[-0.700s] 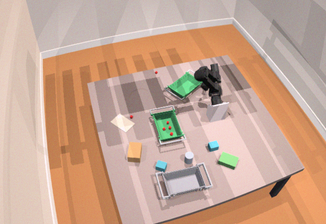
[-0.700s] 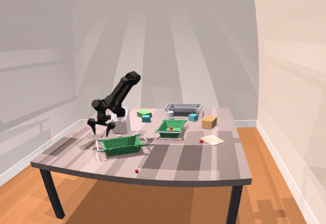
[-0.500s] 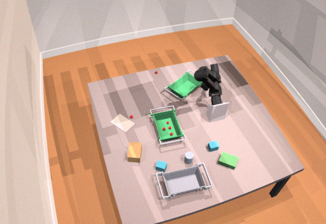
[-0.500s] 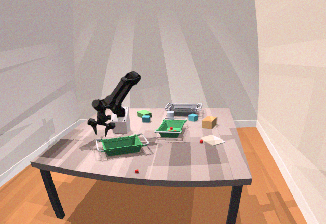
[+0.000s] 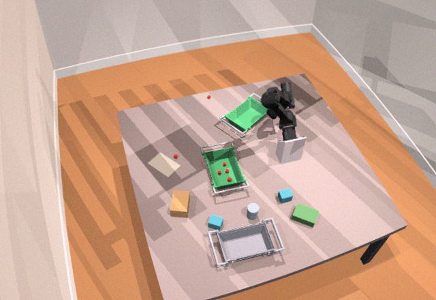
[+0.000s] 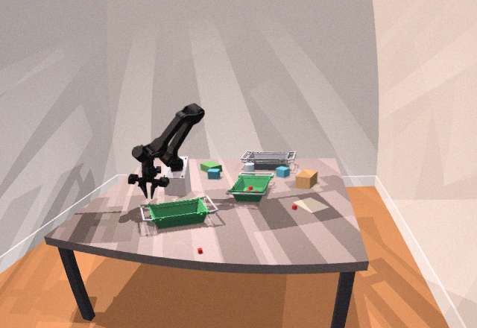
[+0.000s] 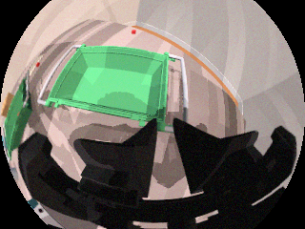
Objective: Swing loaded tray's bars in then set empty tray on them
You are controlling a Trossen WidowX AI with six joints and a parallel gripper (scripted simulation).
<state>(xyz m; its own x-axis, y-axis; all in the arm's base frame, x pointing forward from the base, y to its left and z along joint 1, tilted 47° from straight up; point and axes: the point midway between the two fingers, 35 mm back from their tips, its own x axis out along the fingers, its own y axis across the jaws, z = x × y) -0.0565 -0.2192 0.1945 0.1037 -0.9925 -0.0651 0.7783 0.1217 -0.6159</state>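
The green tray is 130 mm ahead of my gripper tip, 30 mm to the right of it and 40 mm below it. Round my gripper tip: green block 140 mm ahead, 700 mm to the left, 70 mm below; grey cylinder 380 mm ahead, 590 mm to the left, 50 mm below; beige sheet 700 mm ahead, 130 mm to the left, 80 mm below.
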